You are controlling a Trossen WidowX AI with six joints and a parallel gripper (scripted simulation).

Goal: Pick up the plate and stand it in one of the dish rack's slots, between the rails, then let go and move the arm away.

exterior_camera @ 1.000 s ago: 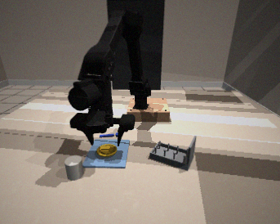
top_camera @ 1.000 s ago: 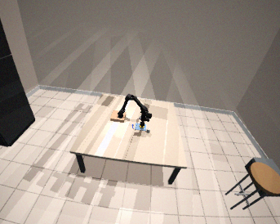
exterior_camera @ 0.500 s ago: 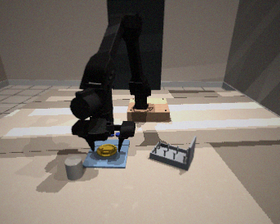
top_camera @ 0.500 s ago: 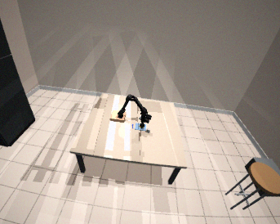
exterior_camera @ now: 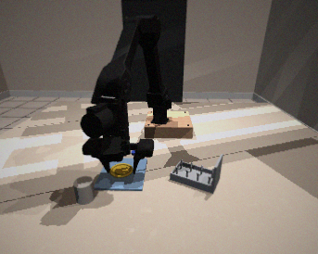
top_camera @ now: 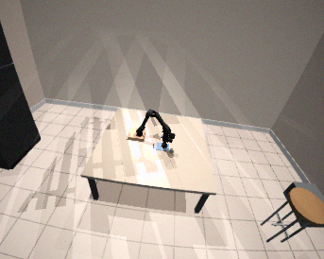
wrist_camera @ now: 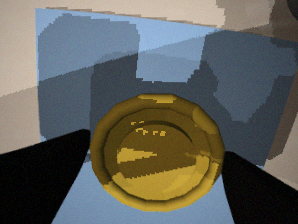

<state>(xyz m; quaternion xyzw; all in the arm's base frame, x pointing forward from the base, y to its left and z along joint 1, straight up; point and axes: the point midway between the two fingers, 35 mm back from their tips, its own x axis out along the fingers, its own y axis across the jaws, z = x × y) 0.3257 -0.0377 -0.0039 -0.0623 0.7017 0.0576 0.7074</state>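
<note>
Right now the blue mat is 1 cm behind my gripper tip and 1 cm below it. The rest, counted from my gripper tip: blue spoon: 12 cm behind, 3 cm to the right, 1 cm below; grey cup: 10 cm ahead, 5 cm to the right, 1 cm above; yellow plate: 1 cm above.
</note>
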